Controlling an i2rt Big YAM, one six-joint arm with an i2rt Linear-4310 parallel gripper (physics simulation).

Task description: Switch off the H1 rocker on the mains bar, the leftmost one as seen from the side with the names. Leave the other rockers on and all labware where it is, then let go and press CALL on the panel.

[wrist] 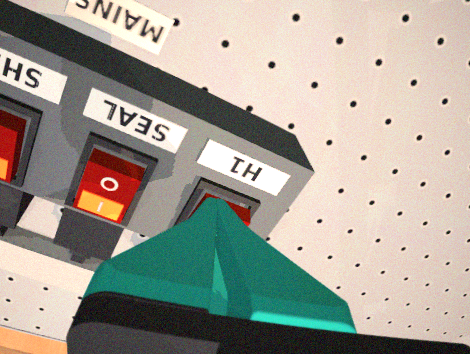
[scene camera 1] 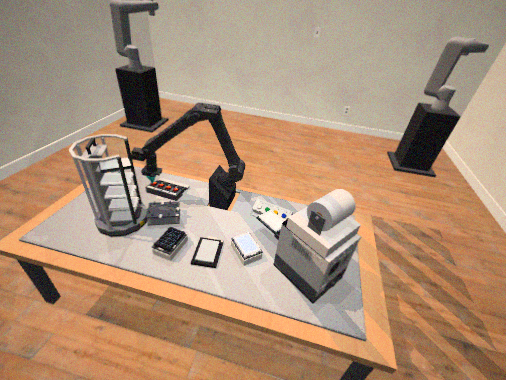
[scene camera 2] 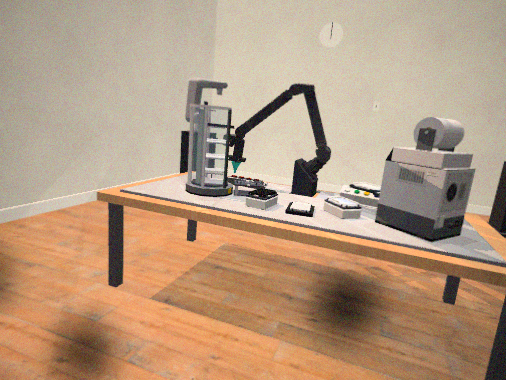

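The mains bar lies at the back left, beside the shelf tower. My gripper is shut and empty. Its teal fingertips point down at the H1 rocker and cover most of it in the wrist view; the rocker's marks and tilt are hidden, and contact is unclear. The SEAL rocker beside it shows its O and a lit orange I end. Part of another red rocker shows an orange end. The panel has coloured buttons; CALL is not readable.
The round shelf tower with plates stands close to my gripper. A grey block, a black-topped rack, a framed white plate and a light plate on a base lie mid-table. A large machine stands right.
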